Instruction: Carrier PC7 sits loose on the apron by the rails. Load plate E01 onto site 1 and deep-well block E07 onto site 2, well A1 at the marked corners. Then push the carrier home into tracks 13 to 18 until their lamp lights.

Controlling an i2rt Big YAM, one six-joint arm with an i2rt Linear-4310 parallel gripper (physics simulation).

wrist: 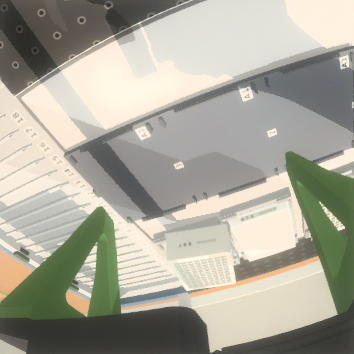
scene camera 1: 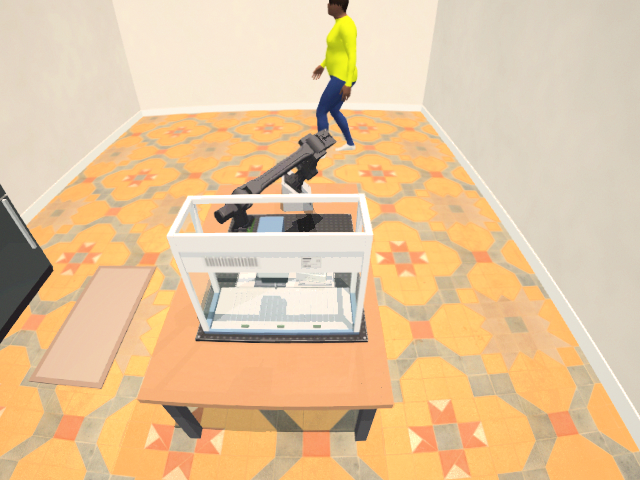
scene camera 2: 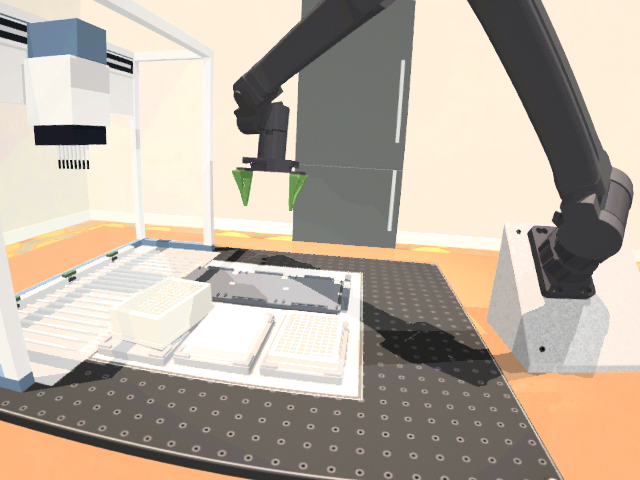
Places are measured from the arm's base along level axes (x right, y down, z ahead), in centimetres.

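Pixels of known places: gripper, between the fingertips: (wrist: 193, 188) (scene camera 2: 267, 208); arm's base, origin of its link: (scene camera 1: 291, 184) (scene camera 2: 558, 263).
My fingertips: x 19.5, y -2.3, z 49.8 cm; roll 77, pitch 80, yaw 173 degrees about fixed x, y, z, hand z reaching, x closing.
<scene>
For each thing: its middle in the pictures, then the offset to it from my fingertips. Level surfaces: height alone.
- Carrier PC7, middle of its body: (wrist: 230, 149) (scene camera 2: 261, 284) dx -10.1, dy +12.3, dz -0.9 cm
- Deep-well block E07, middle of its body: (wrist: 203, 261) (scene camera 2: 165, 309) (scene camera 1: 312, 270) dx -27.2, dy +10.3, dz +9.8 cm
- plate with a well grid, middle of its body: (scene camera 2: 309, 338) (wrist: 334, 208) dx -29.0, dy +11.9, dz -11.2 cm
- flat white plate, middle of its body: (scene camera 2: 229, 329) (wrist: 265, 234) dx -28.4, dy +11.9, dz -0.1 cm
- pipetting head, middle of its body: (scene camera 2: 69, 94) dx -14.1, dy -21.0, dz +32.7 cm
- table, height of its surface: dy +15.1 cm
Carrier PC7 (scene camera 2: 281, 290) (wrist: 215, 150), dark grey, lies on the white apron beside the rails, its sites bare. Labels 2 and 3 and the A1 corner marks show in the wrist view. Deep-well block E07 (scene camera 2: 165, 315) (wrist: 200, 255), cream and tall, stands on the holder nearest the rails. A plate with a well grid (scene camera 2: 307, 335) stands on the holder farthest from the rails; its label cannot be read, so I cannot confirm it is E01. My gripper (scene camera 2: 267, 207) (wrist: 193, 188) is open and empty, high above the carrier. Numbered tracks (scene camera 2: 77, 304) (wrist: 50, 210) lie beside the apron.
A flat white plate (scene camera 2: 227, 333) (wrist: 265, 230) stands between the block and the gridded plate. A white frame (scene camera 1: 271, 242) (scene camera 2: 207, 149) encloses the rails, with a pipetting head (scene camera 2: 67, 93) hanging inside. A person (scene camera 1: 341, 56) is behind the table (scene camera 1: 268, 372).
</scene>
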